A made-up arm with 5 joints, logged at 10 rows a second.
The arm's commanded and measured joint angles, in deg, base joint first. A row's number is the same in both.
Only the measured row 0 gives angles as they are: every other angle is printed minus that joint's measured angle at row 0.
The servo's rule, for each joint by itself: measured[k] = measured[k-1] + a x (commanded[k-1-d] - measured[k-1]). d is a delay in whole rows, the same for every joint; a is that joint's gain. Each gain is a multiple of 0.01, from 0.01 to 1. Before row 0 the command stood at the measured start. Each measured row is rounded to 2 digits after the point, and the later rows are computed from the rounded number. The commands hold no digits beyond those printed.
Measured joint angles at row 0:
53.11 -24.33 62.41 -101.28 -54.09
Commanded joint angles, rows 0 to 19:
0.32 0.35 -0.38 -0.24 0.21
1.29 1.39 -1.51 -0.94 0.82
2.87 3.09 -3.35 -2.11 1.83
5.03 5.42 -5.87 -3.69 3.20
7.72 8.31 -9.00 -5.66 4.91
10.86 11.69 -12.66 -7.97 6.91
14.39 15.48 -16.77 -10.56 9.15
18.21 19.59 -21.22 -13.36 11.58
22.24 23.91 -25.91 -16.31 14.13
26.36 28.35 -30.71 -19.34 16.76
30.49 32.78 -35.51 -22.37 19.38
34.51 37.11 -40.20 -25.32 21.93
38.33 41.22 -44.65 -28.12 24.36
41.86 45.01 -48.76 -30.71 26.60
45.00 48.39 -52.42 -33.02 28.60
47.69 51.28 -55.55 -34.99 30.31
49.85 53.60 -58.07 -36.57 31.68
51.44 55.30 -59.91 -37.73 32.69
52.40 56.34 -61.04 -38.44 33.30
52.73 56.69 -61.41 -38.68 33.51
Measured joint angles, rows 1 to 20:
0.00 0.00 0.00 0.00 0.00
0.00 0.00 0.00 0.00 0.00
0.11 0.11 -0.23 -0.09 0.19
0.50 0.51 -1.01 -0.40 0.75
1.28 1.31 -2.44 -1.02 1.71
2.52 2.58 -4.53 -1.98 3.04
4.24 4.36 -7.26 -3.30 4.70
6.42 6.63 -10.55 -4.98 6.67
9.05 9.37 -14.34 -6.99 8.88
12.07 12.54 -18.54 -9.28 11.28
15.43 16.06 -23.04 -11.81 13.82
19.04 19.87 -27.72 -14.52 16.44
22.82 23.87 -32.47 -17.35 19.06
26.68 27.97 -37.19 -20.22 21.61
30.52 32.08 -41.74 -23.06 24.06
34.26 36.09 -46.02 -25.81 26.32
37.80 39.90 -49.92 -28.41 28.35
41.06 43.43 -53.35 -30.78 30.09
43.96 46.58 -56.23 -32.86 31.51
46.43 49.28 -58.47 -34.61 32.56
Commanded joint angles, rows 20 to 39:
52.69 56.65 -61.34 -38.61 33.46
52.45 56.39 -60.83 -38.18 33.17
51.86 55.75 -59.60 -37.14 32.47
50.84 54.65 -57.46 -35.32 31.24
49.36 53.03 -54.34 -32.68 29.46
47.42 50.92 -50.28 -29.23 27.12
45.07 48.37 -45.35 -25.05 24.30
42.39 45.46 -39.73 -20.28 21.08
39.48 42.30 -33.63 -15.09 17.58
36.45 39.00 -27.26 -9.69 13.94
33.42 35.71 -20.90 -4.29 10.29
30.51 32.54 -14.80 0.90 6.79
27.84 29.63 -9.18 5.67 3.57
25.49 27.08 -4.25 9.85 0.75
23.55 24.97 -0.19 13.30 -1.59
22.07 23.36 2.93 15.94 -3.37
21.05 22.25 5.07 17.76 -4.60
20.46 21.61 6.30 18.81 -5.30
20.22 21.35 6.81 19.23 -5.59
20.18 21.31 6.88 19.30 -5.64
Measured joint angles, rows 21 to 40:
48.40 51.47 -60.04 -35.99 33.22
49.83 53.09 -60.88 -36.96 33.48
50.77 54.19 -61.16 -37.55 33.46
51.32 54.87 -60.96 -37.78 33.20
51.50 55.14 -60.13 -37.55 32.55
51.28 54.99 -58.50 -36.75 31.38
50.65 54.38 -55.96 -35.28 29.67
49.58 53.31 -52.50 -33.10 27.40
48.09 51.78 -48.14 -30.20 24.64
46.21 49.82 -43.01 -26.63 21.47
43.99 47.49 -37.29 -22.48 18.01
41.50 44.86 -31.17 -17.88 14.39
38.83 42.02 -24.91 -12.99 10.74
36.08 39.08 -18.74 -7.99 7.22
33.36 36.15 -12.91 -3.07 3.97
30.76 33.34 -7.63 1.58 1.10
28.38 30.75 -3.09 5.80 -1.29
26.30 28.46 0.58 9.45 -3.14
24.57 26.53 3.32 12.44 -4.44
23.21 25.00 5.14 14.73 -5.21

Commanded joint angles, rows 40 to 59:
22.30 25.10 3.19 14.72 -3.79
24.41 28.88 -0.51 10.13 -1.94
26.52 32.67 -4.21 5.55 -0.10
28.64 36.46 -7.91 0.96 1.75
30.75 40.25 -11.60 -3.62 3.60
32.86 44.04 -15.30 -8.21 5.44
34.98 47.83 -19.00 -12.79 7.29
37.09 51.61 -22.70 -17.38 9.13
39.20 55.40 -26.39 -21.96 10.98
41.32 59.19 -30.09 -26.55 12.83
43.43 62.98 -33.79 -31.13 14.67
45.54 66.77 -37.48 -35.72 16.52
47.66 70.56 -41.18 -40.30 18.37
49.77 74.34 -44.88 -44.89 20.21
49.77 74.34 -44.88 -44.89 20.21
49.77 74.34 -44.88 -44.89 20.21
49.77 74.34 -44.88 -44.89 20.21
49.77 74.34 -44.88 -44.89 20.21
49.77 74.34 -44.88 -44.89 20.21
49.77 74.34 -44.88 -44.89 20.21
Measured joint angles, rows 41 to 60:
22.22 23.87 6.16 16.35 -5.55
21.55 23.08 6.60 17.41 -5.63
21.80 23.71 4.52 16.44 -3.99
22.66 25.31 1.45 14.17 -2.17
23.93 27.59 -2.00 11.07 -0.33
25.48 30.34 -5.61 7.43 1.52
27.22 33.41 -9.26 3.45 3.37
29.08 36.71 -12.94 -0.75 5.21
31.03 40.16 -16.64 -5.08 7.06
33.03 43.71 -20.34 -9.51 8.90
35.07 47.33 -24.03 -13.99 10.75
37.13 51.01 -27.73 -18.51 12.60
39.21 54.72 -31.43 -23.05 14.44
41.30 58.46 -35.12 -27.61 16.29
43.40 62.21 -38.82 -32.18 18.14
45.50 65.97 -42.52 -36.76 19.98
46.91 68.56 -43.96 -39.69 20.18
47.85 70.35 -44.52 -41.56 20.21
48.48 71.59 -44.74 -42.76 20.21
48.91 72.44 -44.83 -43.53 20.21

